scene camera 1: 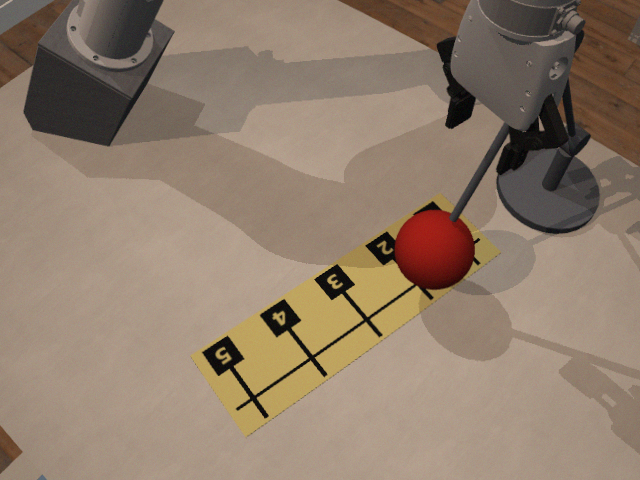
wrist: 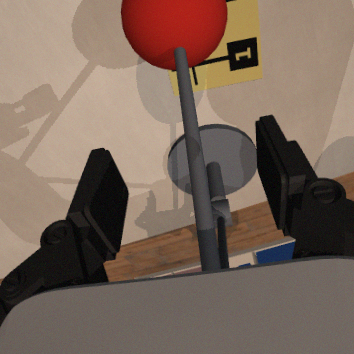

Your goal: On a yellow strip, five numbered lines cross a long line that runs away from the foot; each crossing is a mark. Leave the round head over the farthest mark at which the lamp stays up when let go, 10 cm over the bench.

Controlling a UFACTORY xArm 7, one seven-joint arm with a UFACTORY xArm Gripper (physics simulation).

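Places are measured from the arm's base along level axes (x ahead, y left, z up), in metres.
Where they show: gripper, fingertip midpoint: (scene camera 1: 482, 144) (wrist: 184, 156); arm's base at its link origin: (scene camera 1: 110, 35).
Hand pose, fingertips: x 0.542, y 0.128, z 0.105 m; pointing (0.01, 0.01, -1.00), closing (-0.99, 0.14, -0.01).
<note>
Each offset is from my fingertips to the top centre of the thing. "pt": to the spot under its first point.
The lamp's round red head @[pt dx +0.008, dy -0.051, dz -0.140 m] (scene camera 1: 434, 249) (wrist: 172, 25) hangs above the yellow strip (scene camera 1: 330, 315) (wrist: 245, 22). In the scene view it hides the crossing of line 2 and part of line 1; crossings 3, 4 and 5 show. Its exact height cannot be told. The grey rod @[pt dx +0.002, dy +0.012, dz -0.061 m] (scene camera 1: 478, 175) (wrist: 192, 135) slants up from the head between the gripper's fingers. The round grey foot @[dx +0.026, dy +0.235, dz -0.260 m] (scene camera 1: 522, 201) (wrist: 235, 150) stands on the bench beyond the strip's 1 end. My gripper (scene camera 1: 480, 143) (wrist: 184, 156) is open, its fingers apart on both sides of the rod, touching neither side.
The robot's dark base block (scene camera 1: 77, 98) stands at the upper left of the scene view. The bench edge and wooden floor (scene camera 1: 610, 103) (wrist: 165, 245) lie behind the foot. A blue and white item (wrist: 275, 252) shows past the bench edge. Shadows cross the bench.
</note>
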